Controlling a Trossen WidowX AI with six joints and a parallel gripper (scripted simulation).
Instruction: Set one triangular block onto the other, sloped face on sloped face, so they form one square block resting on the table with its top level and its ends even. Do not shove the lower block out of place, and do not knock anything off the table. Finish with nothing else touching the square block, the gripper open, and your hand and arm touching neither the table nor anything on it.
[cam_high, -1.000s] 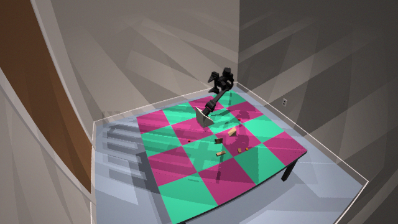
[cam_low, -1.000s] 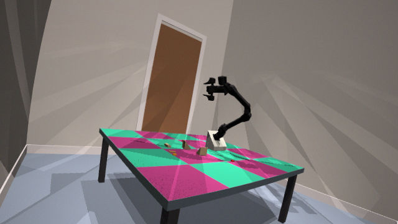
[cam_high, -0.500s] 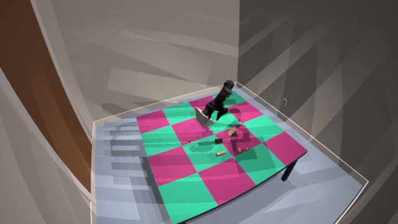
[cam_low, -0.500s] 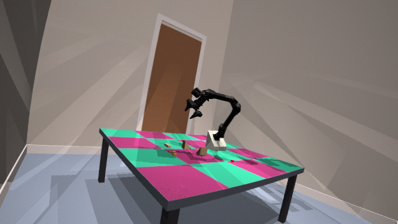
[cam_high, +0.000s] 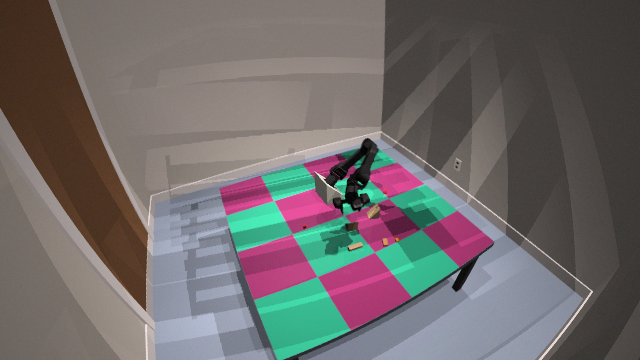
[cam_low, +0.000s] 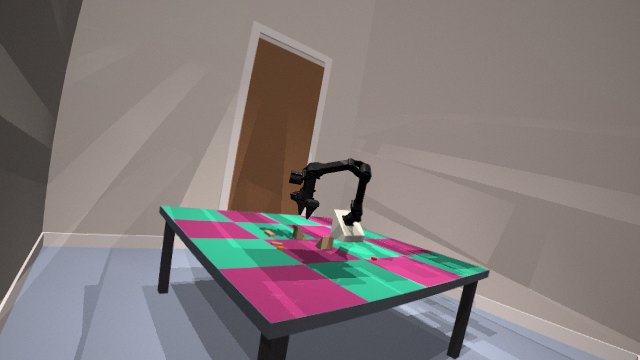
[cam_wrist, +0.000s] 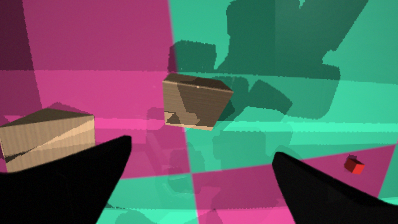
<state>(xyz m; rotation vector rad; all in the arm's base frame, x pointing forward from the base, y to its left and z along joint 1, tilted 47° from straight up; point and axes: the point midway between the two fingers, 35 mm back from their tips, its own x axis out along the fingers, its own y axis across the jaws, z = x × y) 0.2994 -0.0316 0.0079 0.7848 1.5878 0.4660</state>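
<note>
My gripper tip is now 9 cm above the triangular block and 2 cm short of it. Round my gripper tip: flat wooden bar 15 cm ahead, 10 cm below, 5 cm to the right; tiny red piece 23 cm to the right, 12 cm behind, 10 cm below.
</note>
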